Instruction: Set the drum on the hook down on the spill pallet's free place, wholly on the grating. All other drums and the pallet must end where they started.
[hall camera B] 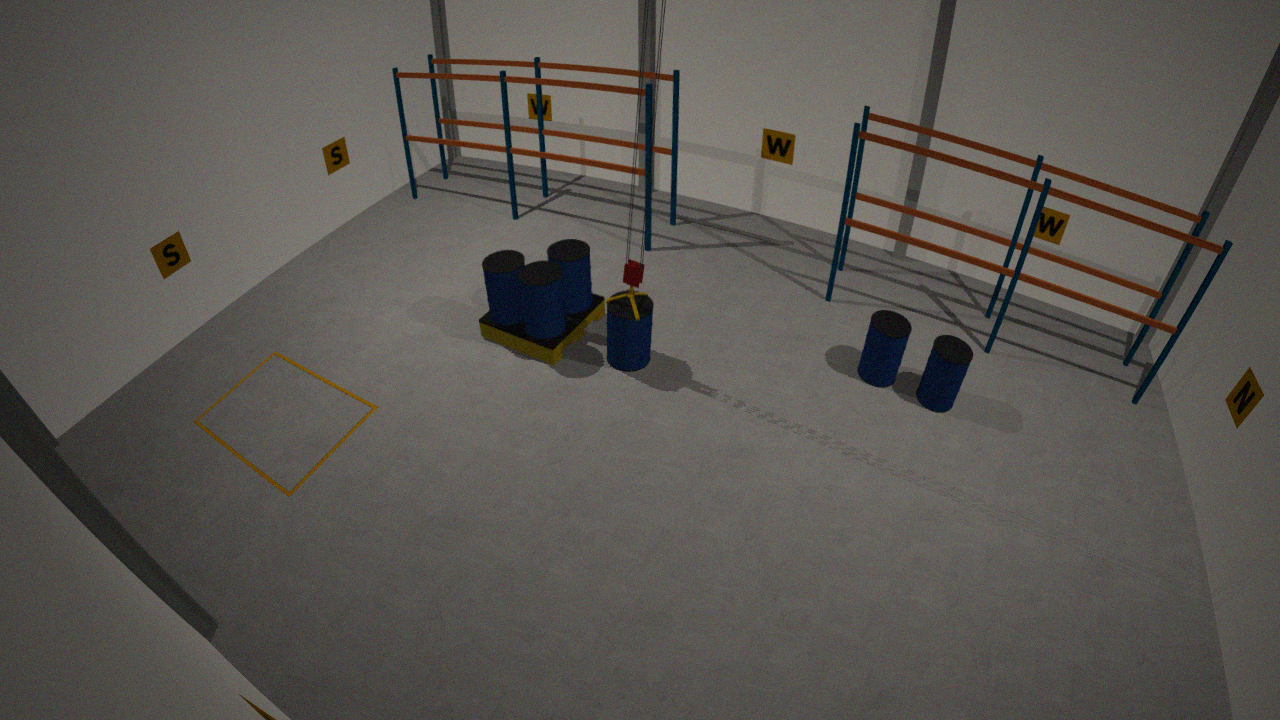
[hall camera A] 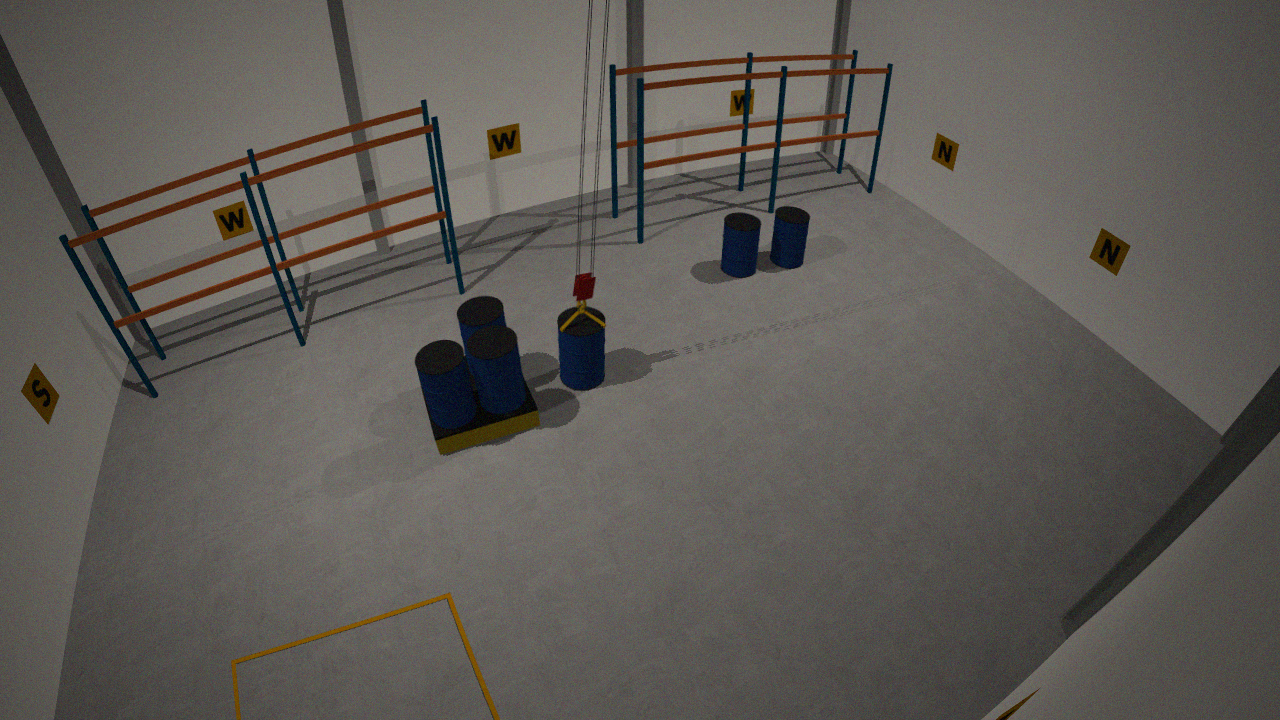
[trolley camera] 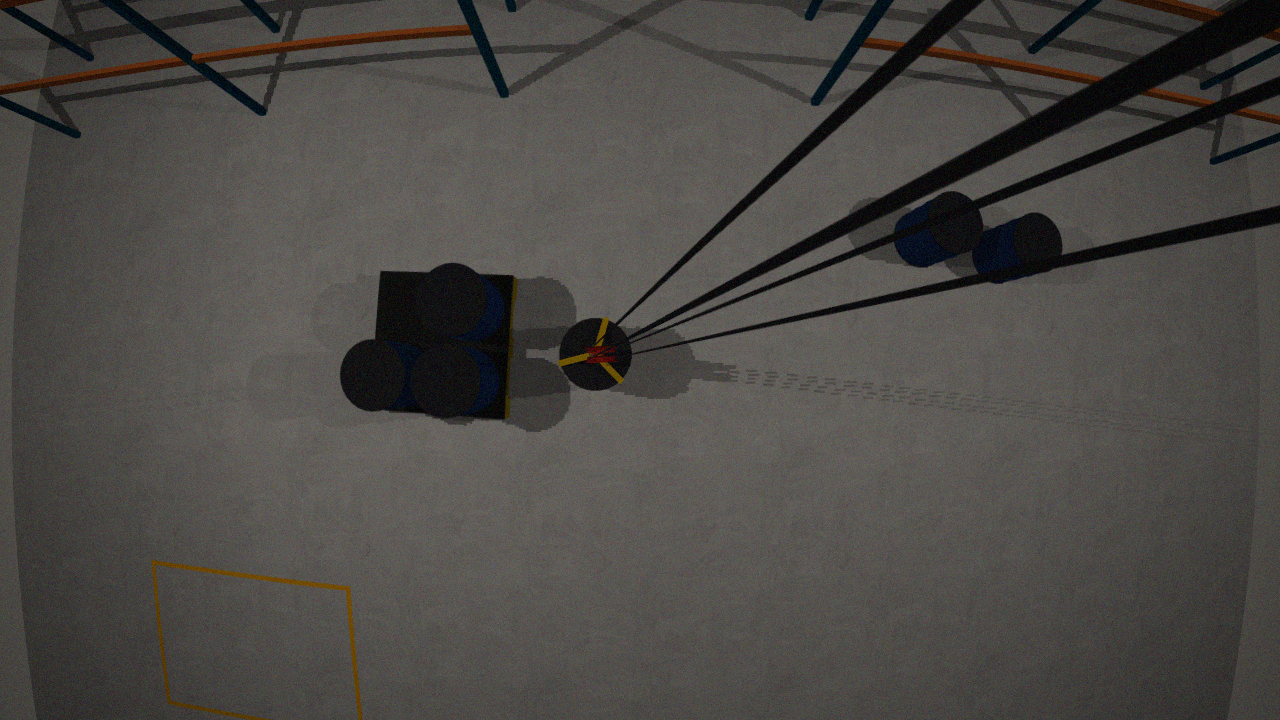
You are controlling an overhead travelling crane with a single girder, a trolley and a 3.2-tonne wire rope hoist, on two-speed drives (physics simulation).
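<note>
A blue drum with a dark lid (hall camera A: 581, 358) (hall camera B: 629, 337) (trolley camera: 580, 341) hangs upright, low over the floor; the gap is hard to judge. My gripper, a yellow three-legged grab under the red hook block (hall camera A: 581, 313) (hall camera B: 631, 299) (trolley camera: 598, 354), is shut on its rim. The spill pallet, with yellow sides and dark grating (hall camera A: 487, 436) (hall camera B: 519, 342) (trolley camera: 395, 308), is left of the drum, apart from it. Three drums stand on it, one at upper right (trolley camera: 452, 300), one at lower left (trolley camera: 372, 375), one at lower right (trolley camera: 456, 380). Its free place is upper left in the trolley view, hidden in both hall views.
Two more blue drums (hall camera A: 740, 246) (hall camera A: 789, 239) (hall camera B: 884, 349) (hall camera B: 944, 374) stand on the floor, well right of the hanging drum. Two racks with blue posts (hall camera A: 268, 237) (hall camera A: 640, 161) stand along the W wall. A yellow outlined rectangle (hall camera A: 340, 628) (hall camera B: 331, 450) (trolley camera: 250, 574) marks the floor.
</note>
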